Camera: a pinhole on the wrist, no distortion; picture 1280 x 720 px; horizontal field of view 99.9 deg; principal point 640.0 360.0 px. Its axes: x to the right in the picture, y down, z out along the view. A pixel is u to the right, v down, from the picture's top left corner.
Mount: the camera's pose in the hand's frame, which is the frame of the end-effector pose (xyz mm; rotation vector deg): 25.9 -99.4 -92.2 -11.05 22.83 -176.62
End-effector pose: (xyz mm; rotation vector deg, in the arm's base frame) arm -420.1 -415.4 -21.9 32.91 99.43 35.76
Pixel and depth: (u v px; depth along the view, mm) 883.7 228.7 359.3
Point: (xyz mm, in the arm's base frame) -119.8 -525.0 -94.5
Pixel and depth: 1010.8 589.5 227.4
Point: -295.6 -658.0 -148.9
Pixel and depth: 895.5 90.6 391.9
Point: -49.4 -460.6 -28.9
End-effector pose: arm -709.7 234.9 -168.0 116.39 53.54 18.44
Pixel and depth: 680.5 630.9 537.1
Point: -728.9 237.6 -784.0
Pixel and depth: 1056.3 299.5 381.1
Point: -774.1 -54.4 -467.9
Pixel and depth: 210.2 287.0 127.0
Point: -655.2 363.2 -284.1
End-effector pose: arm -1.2 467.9 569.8 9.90 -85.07 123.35
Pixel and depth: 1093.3 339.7 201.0
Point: 148.7 357.8 698.6
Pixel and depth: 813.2 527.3 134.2
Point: 76.7 487.0 728.8
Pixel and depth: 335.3 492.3 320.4
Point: -126.2 461.8 940.3
